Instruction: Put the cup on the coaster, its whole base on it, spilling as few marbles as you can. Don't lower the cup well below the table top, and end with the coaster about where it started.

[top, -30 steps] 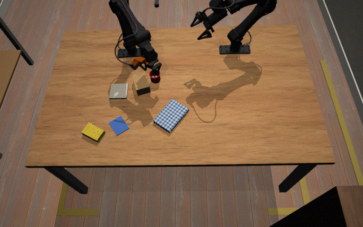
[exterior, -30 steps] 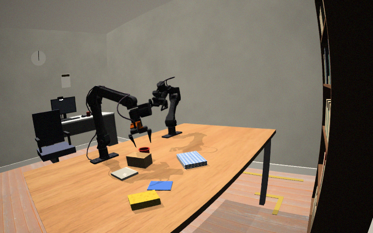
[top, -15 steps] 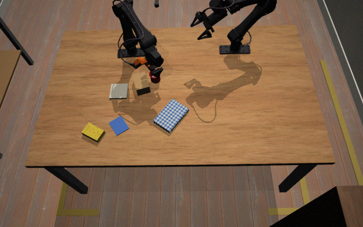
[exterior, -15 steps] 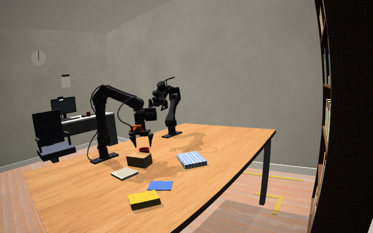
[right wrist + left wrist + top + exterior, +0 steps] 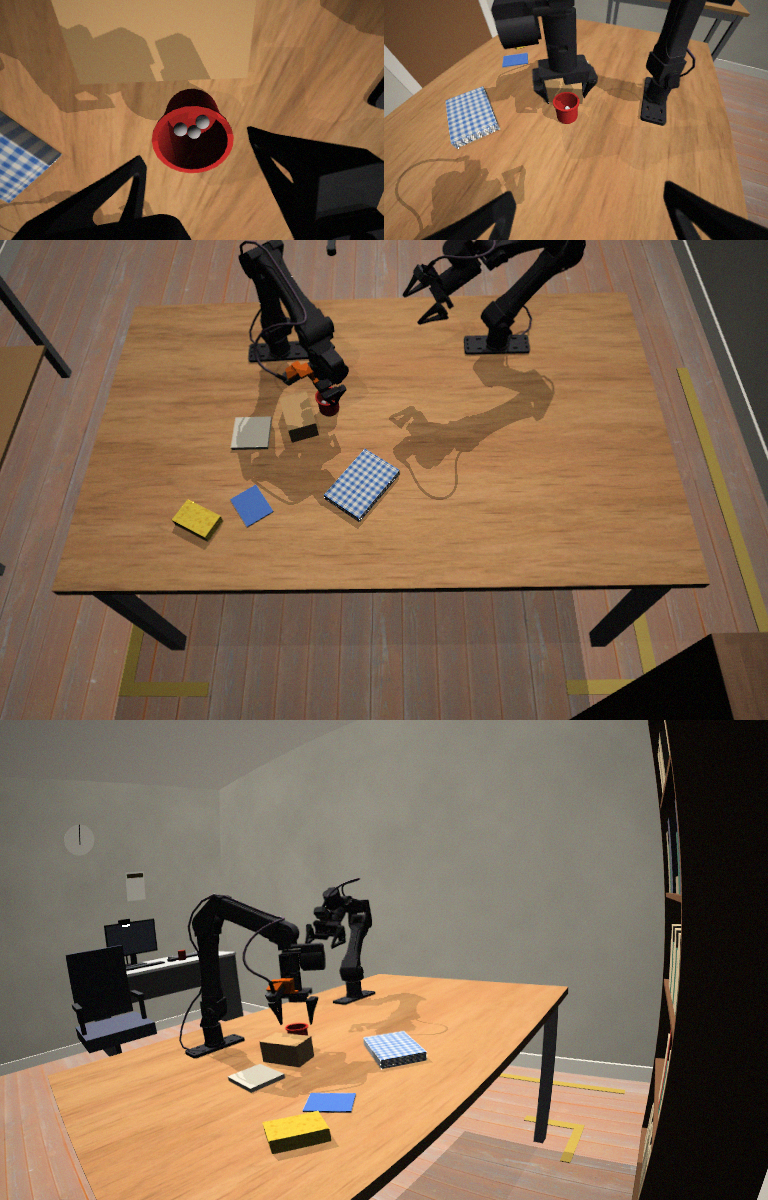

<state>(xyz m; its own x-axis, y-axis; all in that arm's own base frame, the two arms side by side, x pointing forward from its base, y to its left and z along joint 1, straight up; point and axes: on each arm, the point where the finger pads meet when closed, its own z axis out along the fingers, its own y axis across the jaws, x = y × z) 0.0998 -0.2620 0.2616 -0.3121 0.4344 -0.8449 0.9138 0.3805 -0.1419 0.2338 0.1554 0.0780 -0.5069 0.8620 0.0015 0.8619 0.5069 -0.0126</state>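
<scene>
My right hand is 50 mm above the red cup. From my right hand the other things lie so: coaster (220 mm to the right, 80 mm ahead, 70 mm below); brown box (80 mm to the right, 50 mm below, 50 mm ahead); blue-checked book (260 mm ahead, 100 mm to the left, 70 mm below).
</scene>
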